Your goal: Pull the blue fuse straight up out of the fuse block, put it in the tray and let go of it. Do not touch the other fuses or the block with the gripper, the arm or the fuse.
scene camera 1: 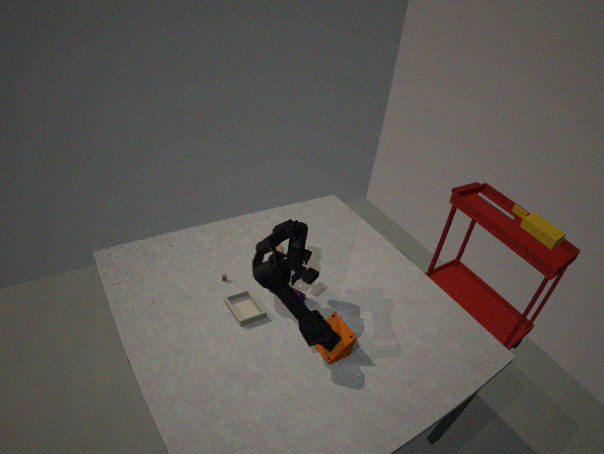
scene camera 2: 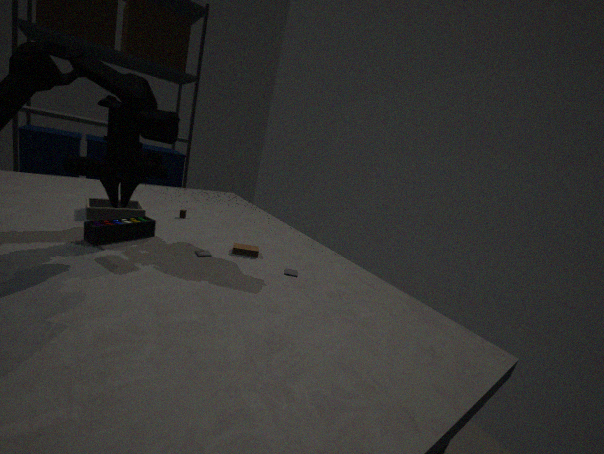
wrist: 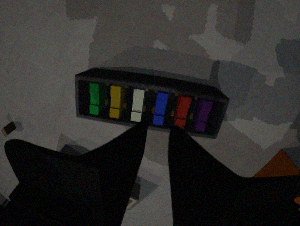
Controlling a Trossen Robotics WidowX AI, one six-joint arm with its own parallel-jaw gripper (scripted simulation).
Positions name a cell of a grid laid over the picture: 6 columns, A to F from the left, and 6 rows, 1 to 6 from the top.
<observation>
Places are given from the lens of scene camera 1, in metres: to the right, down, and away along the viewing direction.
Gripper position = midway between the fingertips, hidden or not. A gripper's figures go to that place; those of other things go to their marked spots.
gripper (scene camera 1: C4): -0.04, 0.21, 1.58
shallow white tray (scene camera 1: C5): -0.21, 0.30, 1.54
</observation>
